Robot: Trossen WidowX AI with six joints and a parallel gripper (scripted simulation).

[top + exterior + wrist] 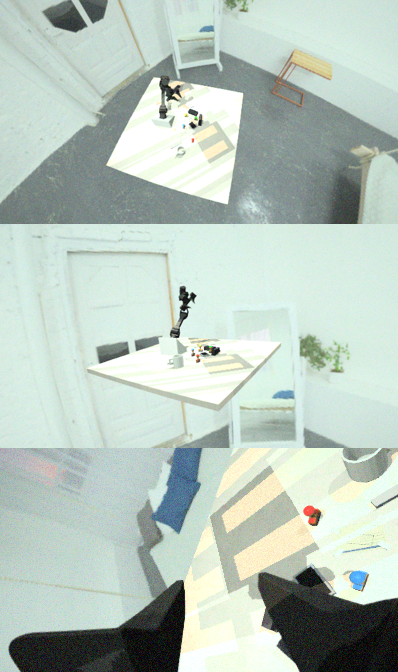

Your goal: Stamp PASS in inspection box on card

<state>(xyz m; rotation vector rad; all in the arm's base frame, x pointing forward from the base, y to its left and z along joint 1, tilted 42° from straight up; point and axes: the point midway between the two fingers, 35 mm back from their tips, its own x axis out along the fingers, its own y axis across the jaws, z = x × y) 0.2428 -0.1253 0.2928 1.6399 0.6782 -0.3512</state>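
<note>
Now: the green-topped stamp 410 mm below my gripper tip, 110 mm ahead of it and 60 mm to the left of it. Also, from my gripper tip: dark ink pad (430 mm below, 100 mm ahead, 20 mm to the right); yellow stamp (420 mm below, 70 mm to the left, 20 mm behind); blue-knobbed stamp (410 mm below, 70 mm to the right, 10 mm ahead).
</note>
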